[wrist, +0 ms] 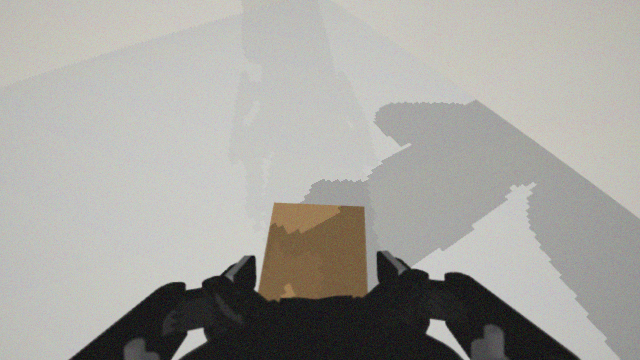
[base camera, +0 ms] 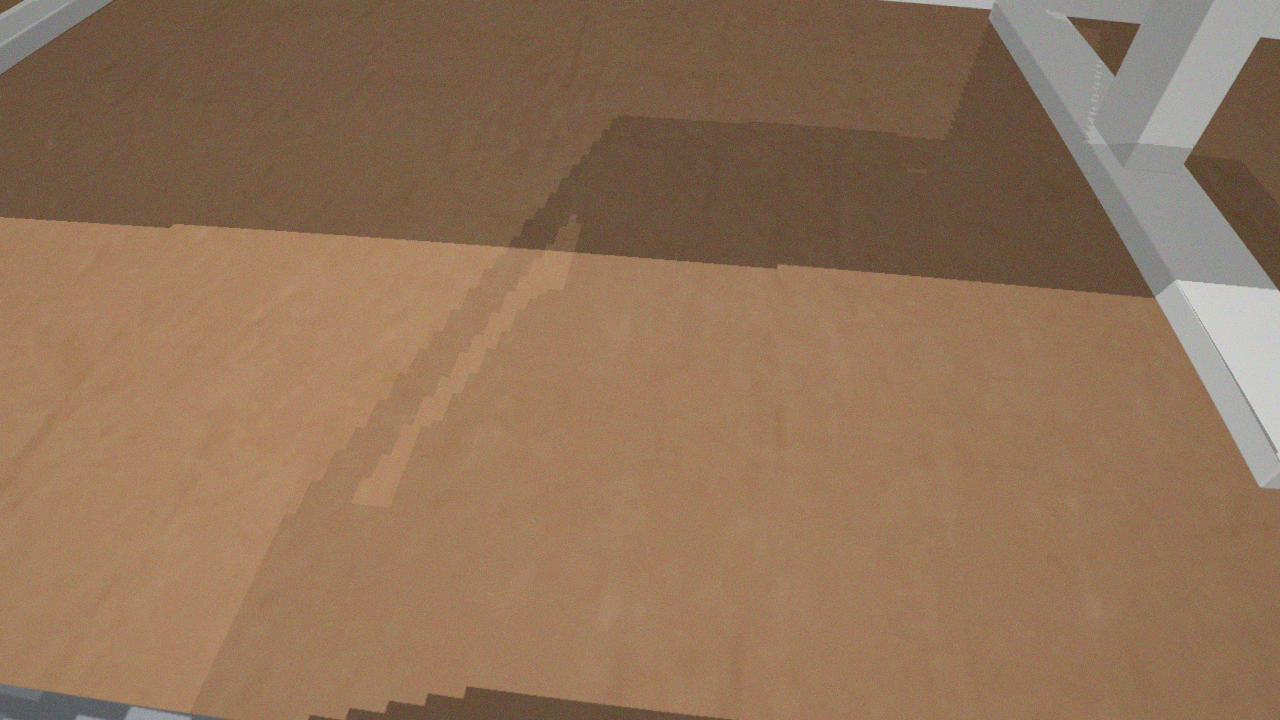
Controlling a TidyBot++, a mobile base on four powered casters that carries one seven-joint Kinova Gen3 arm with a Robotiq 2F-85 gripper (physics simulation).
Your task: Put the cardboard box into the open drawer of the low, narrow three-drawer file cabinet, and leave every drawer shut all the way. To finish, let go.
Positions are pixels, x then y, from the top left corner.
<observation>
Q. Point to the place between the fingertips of my gripper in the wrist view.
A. At 316, 266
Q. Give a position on a brown cardboard box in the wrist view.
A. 313, 251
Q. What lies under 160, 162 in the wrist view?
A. A white desk.
</observation>
